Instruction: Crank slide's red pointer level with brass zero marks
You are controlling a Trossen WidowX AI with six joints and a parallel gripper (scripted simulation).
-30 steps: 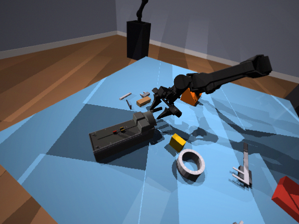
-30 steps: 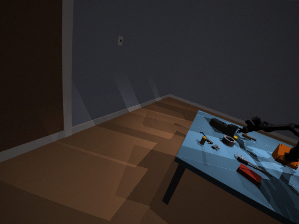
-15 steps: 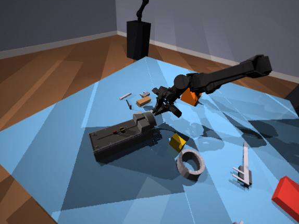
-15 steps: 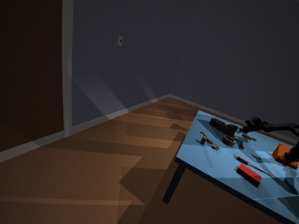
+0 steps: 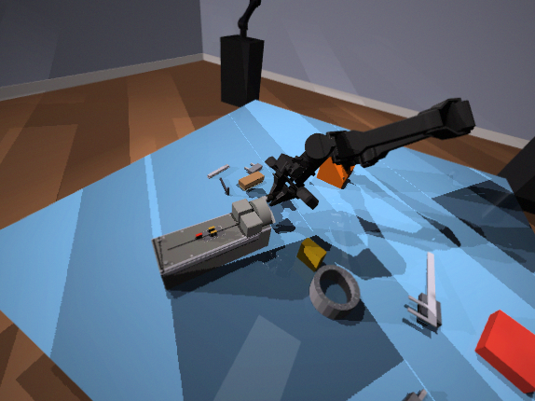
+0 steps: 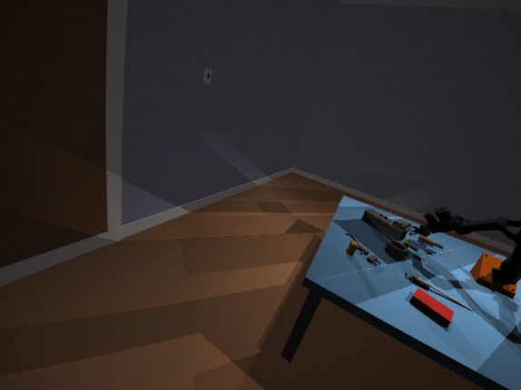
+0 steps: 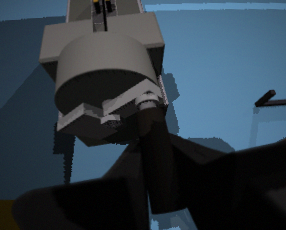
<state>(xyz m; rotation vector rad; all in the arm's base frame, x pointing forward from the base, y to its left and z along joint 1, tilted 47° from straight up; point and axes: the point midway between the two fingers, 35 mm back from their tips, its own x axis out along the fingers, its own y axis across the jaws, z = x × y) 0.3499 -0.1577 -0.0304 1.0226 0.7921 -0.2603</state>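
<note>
The yellow block is 5 cm ahead of my gripper tip, 15 cm to the left of it and 5 cm below it. From my gripper tip the other things lie so: dark crank handle: 1 cm behind, 1 cm to the left, 2 cm above; red pointer: 18 cm ahead, 9 cm to the right; brown block: 14 cm behind, 12 cm to the right, 7 cm below.
</note>
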